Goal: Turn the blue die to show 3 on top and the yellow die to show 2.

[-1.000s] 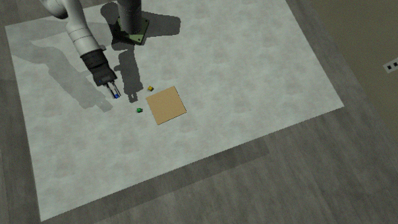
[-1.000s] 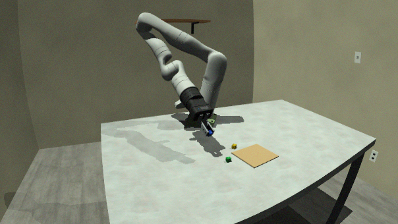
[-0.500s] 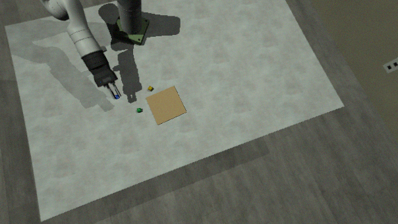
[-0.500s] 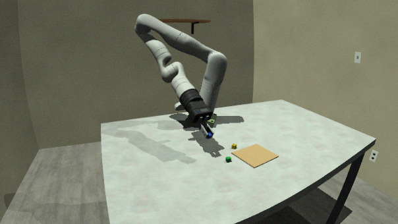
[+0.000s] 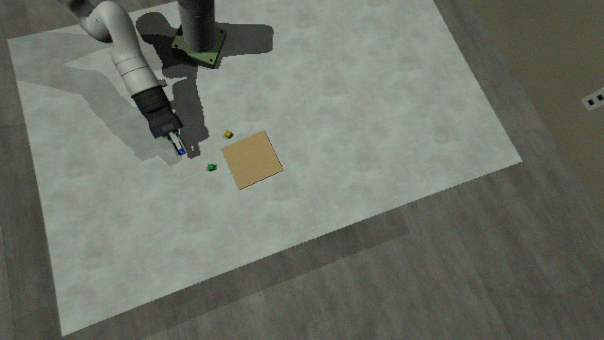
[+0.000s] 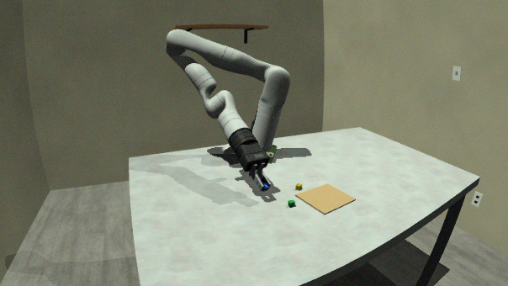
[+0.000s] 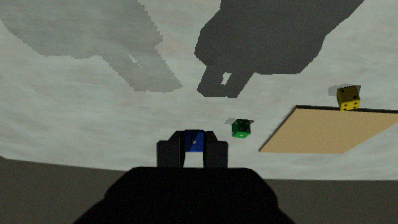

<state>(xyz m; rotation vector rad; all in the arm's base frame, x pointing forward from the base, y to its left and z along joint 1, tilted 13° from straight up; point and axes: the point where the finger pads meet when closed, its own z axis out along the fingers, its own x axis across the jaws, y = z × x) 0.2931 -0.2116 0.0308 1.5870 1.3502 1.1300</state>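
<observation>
The green die lies 8 cm ahead of my hand, 5 cm to the left of it and 5 cm below it. Also, from my hand: yellow die (1 cm ahead, 14 cm to the left, 5 cm below); then tan mat (11 cm ahead, 16 cm to the left, 6 cm below); then blue die (1 cm ahead, 1 cm below).
</observation>
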